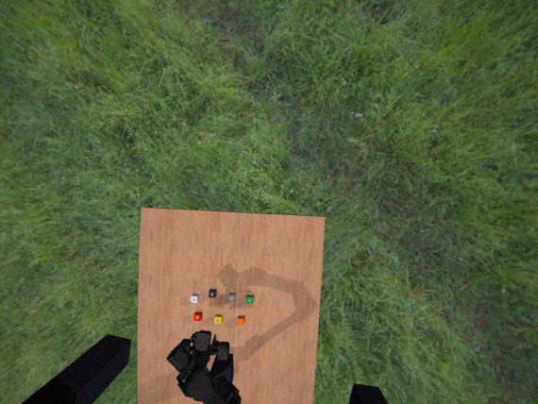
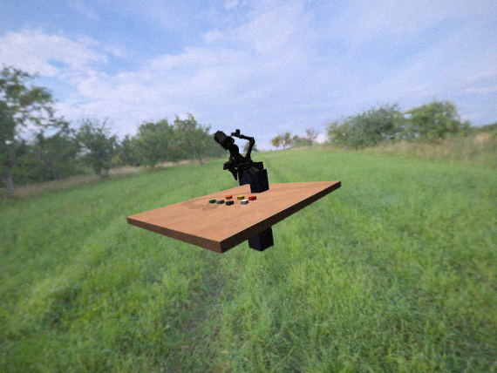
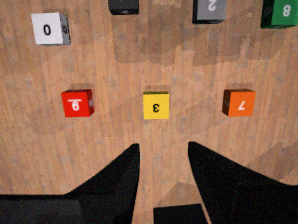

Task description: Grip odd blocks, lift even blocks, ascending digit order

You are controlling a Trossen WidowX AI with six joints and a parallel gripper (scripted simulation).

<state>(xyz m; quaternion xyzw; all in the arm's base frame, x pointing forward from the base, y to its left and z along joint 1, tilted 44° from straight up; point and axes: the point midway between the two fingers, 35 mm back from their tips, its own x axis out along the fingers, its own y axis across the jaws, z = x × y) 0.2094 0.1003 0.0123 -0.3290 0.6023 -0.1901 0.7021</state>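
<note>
Right now my gripper tip is 120 mm short of the black block, 110 mm above it and 50 mm to the right of it. The rest, counted from my gripper tip: yellow block 110 mm below; then orange block 110 mm to the right, 110 mm below, 20 mm ahead; then red block 110 mm below, 100 mm to the left, 10 mm behind.
</note>
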